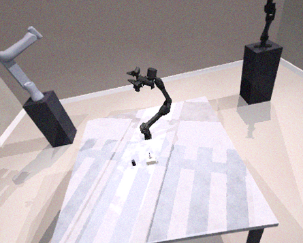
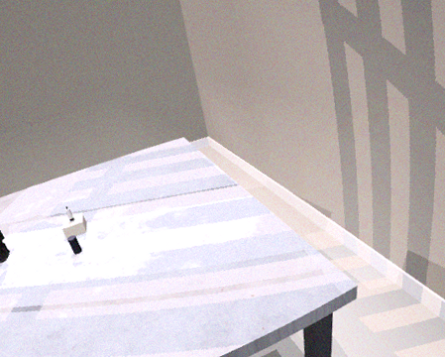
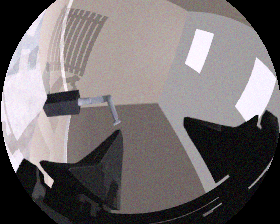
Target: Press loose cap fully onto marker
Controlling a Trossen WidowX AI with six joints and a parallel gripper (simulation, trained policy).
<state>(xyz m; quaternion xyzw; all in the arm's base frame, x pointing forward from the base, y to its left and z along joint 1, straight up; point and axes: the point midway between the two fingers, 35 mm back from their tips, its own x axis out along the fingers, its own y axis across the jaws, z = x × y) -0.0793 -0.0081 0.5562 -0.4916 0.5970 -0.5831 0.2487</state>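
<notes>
The dark cap lies 54 cm below my gripper tip, 38 cm ahead of it and 9 cm to the right of it. From my gripper tip the other things lie so: pale holder block: 55 cm below, 37 cm ahead, 5 cm to the left.
</notes>
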